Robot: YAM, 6 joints.
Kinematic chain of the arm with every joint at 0, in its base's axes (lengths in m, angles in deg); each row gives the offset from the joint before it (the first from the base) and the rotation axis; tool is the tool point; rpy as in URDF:
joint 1: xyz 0 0 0.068 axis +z
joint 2: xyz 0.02 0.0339 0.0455 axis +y
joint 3: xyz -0.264 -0.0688 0 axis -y
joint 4: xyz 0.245 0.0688 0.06 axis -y
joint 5: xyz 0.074 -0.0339 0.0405 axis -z
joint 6: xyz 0.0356 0 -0.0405 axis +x
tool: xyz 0 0 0 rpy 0 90 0
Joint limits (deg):
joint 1: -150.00..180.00
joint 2: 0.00..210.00
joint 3: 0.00..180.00
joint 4: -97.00..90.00
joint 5: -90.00..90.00
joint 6: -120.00..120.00
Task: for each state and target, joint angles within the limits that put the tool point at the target. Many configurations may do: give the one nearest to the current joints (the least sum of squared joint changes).
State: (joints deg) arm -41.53 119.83 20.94 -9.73 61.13 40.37
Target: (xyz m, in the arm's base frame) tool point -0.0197 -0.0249 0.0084
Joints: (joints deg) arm -54.46 146.90 5.30 -5.57 58.96 40.37
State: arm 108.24 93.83 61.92 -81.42 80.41 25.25
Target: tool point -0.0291 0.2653 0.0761
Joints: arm 103.77 124.74 58.65 -71.55 78.39 25.25
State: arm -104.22 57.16 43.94 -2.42 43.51 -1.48
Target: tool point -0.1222 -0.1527 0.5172
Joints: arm -121.55 60.13 77.74 8.14 42.88 -1.48
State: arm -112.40 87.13 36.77 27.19 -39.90 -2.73
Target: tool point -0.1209 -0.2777 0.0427
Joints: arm -117.56 115.16 36.82 25.28 -36.77 -2.73
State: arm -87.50 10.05 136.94 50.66 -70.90 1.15
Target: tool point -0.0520 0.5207 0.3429
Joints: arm -80.74 13.87 141.78 45.84 -65.70 1.15
